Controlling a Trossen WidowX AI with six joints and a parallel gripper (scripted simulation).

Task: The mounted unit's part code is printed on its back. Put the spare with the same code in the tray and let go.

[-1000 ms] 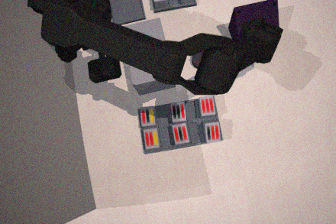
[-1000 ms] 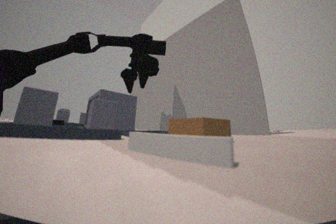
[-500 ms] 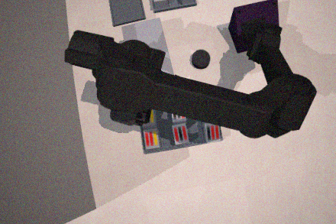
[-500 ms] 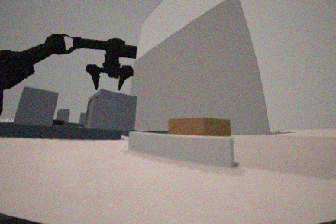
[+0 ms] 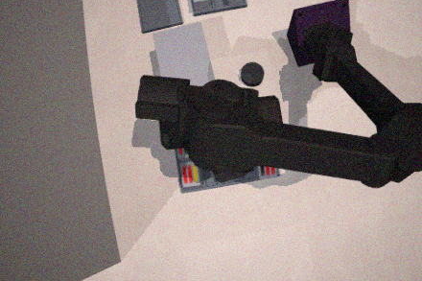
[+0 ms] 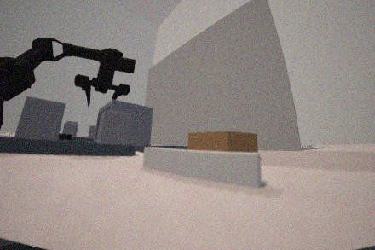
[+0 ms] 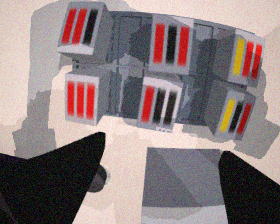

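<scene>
Right now my gripper tip is 80 mm above the grey spare. From my gripper tip the other things lie so: black puck (110 mm behind, 120 mm to the right, 110 mm below); tall grey box (30 mm ahead, 150 mm to the right, 70 mm below); grey wall panel (260 mm ahead, 170 mm to the right, 110 mm above).
</scene>
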